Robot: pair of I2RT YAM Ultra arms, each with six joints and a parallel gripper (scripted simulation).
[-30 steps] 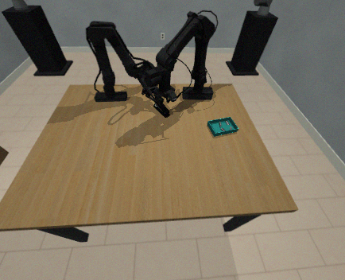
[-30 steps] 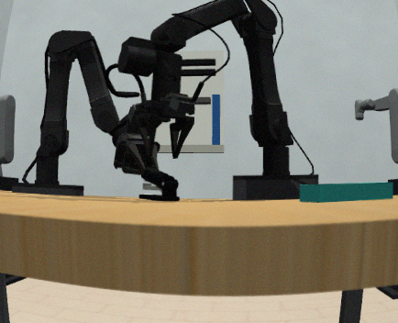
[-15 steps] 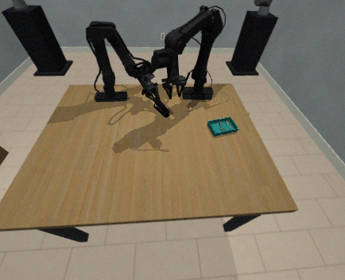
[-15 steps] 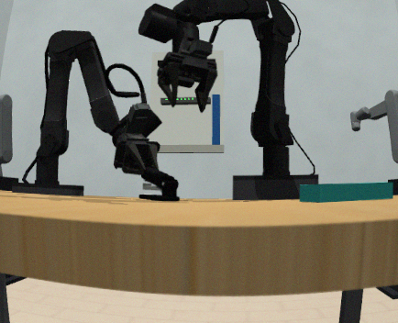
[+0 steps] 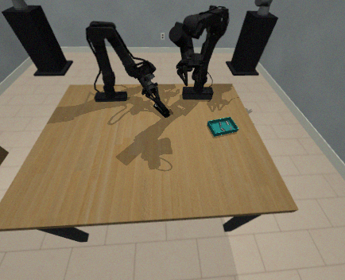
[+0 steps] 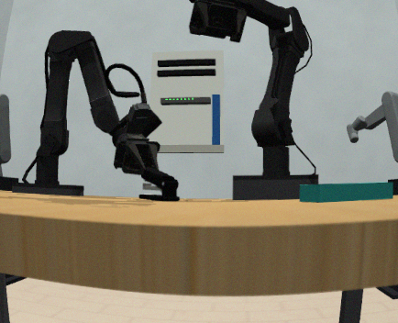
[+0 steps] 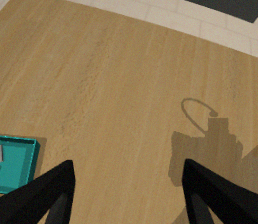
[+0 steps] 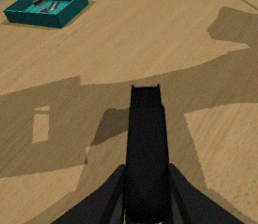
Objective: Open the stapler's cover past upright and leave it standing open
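My right hand is 3 cm short of the stapler cover, 2 cm to the right of it and 1 cm above it. From my right hand the other things lie so: teal tray 37 cm to the left, 19 cm ahead, 5 cm below; then black stapler 3 cm below, 3 cm ahead, 2 cm to the left.
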